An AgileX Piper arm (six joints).
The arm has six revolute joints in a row. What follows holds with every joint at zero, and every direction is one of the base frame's.
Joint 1 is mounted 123.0 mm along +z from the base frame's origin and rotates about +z.
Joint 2 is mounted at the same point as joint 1 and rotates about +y.
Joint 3 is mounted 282.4 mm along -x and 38.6 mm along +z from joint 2 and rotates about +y.
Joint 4 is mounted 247.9 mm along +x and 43.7 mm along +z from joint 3 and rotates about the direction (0.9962, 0, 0.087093).
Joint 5 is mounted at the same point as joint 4 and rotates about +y.
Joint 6 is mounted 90.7 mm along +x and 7.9 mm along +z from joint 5 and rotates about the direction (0.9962, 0, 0.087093).
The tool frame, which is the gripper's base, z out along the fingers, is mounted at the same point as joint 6; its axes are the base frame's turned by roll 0.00, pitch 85.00 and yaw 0.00 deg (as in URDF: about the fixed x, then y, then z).
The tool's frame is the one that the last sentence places.
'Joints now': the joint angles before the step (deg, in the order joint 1, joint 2, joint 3, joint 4, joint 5, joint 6). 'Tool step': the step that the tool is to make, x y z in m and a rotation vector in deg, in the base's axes. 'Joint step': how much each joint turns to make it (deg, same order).
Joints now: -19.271, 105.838, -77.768, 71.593, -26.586, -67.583
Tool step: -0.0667, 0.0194, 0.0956, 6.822, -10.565, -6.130
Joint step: 0.320, -16.669, 0.370, 27.723, -3.029, -18.622
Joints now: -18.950, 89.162, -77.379, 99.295, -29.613, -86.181
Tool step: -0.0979, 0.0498, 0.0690, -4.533, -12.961, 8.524
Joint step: 1.053, -22.567, 9.349, 1.368, 7.437, -1.770
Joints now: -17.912, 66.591, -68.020, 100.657, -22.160, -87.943
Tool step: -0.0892, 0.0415, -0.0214, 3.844, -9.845, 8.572
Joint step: 0.017, -21.805, 17.671, -0.157, 8.103, 8.438
